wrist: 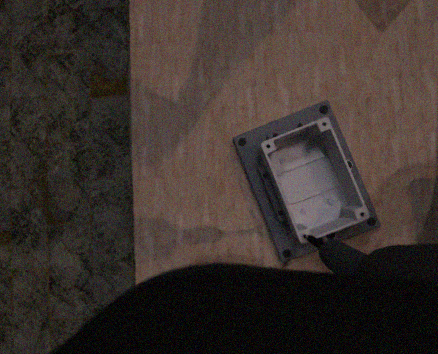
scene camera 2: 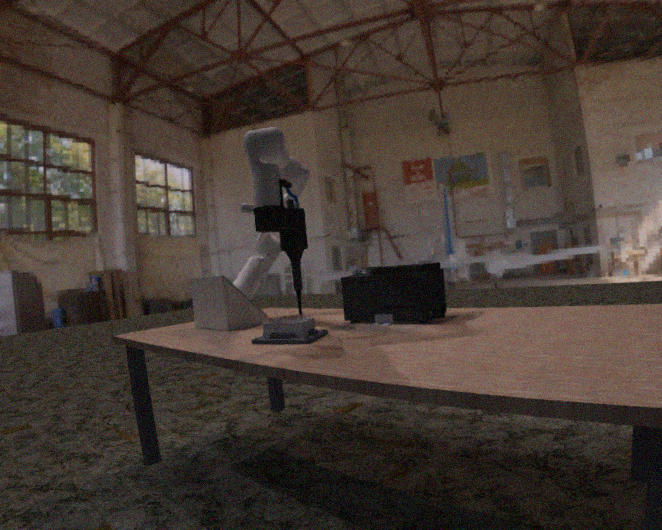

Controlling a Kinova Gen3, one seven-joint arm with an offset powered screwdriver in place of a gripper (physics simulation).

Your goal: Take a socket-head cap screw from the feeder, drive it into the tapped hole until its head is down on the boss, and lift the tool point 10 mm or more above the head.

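Note:
The black screwdriver [scene camera 2: 300,314] [wrist: 307,237] points down, its slim tip at a near corner of the grey open-topped housing [scene camera 2: 289,327] [wrist: 306,181]. In the wrist view the tip covers that corner's boss, so its hole and any screw there are hidden. Whether the tip touches the boss or carries a screw cannot be told. Three other corner bosses show dark holes, such as the far-left boss [wrist: 268,146]. The housing sits on a dark base plate [scene camera 2: 262,340] [wrist: 280,122]. The feeder cannot be identified for certain, and no loose screw can be made out.
A black box-shaped unit [scene camera 2: 394,292] with a small light part at its foot stands right of the housing. A grey wedge-shaped block [scene camera 2: 212,306] stands to the left, in front of the arm's lower part. The wooden table's [scene camera 2: 513,353] [wrist: 170,200] edge runs left of the housing in the wrist view.

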